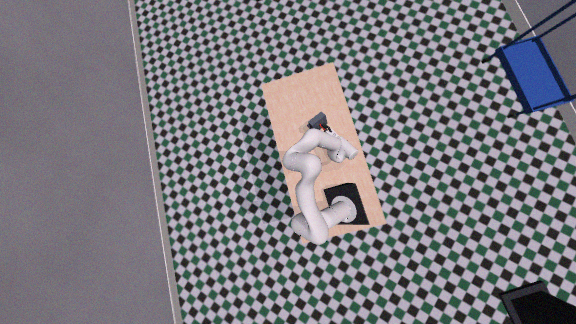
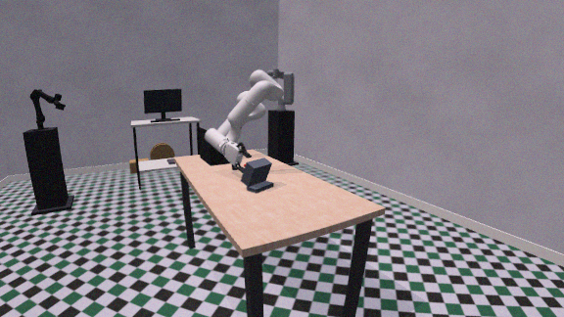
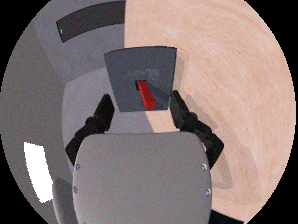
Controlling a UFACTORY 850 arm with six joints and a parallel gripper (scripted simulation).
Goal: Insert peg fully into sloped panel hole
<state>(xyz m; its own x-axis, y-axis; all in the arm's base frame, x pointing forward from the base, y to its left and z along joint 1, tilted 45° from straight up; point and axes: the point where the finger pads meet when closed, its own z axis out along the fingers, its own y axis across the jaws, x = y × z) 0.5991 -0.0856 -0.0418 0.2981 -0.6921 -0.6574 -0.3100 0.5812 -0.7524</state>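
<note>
Right now the peg is 3 cm ahead of my hand, 1 cm to the left of it and 2 cm below it.
</note>
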